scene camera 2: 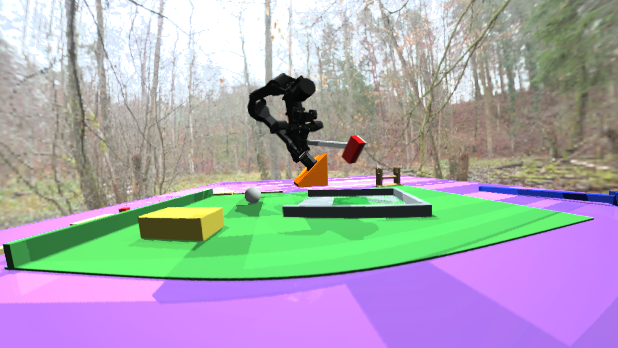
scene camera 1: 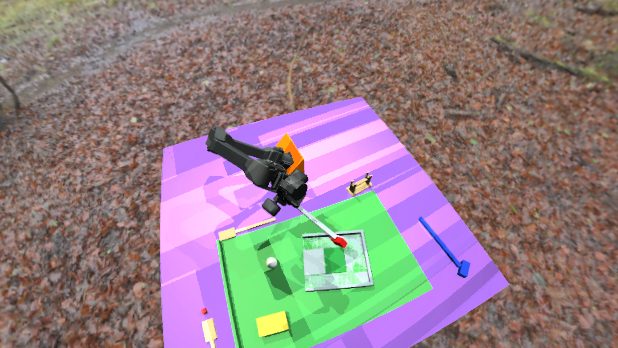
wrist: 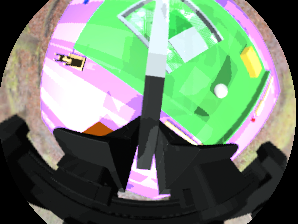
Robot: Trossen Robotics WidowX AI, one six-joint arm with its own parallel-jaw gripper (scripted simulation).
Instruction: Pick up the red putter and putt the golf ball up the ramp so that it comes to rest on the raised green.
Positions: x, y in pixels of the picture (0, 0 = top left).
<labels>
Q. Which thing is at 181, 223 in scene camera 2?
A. A yellow block.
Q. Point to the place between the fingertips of my gripper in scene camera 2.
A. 302, 151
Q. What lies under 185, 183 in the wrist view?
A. My gripper.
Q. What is my gripper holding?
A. A red putter.
</labels>
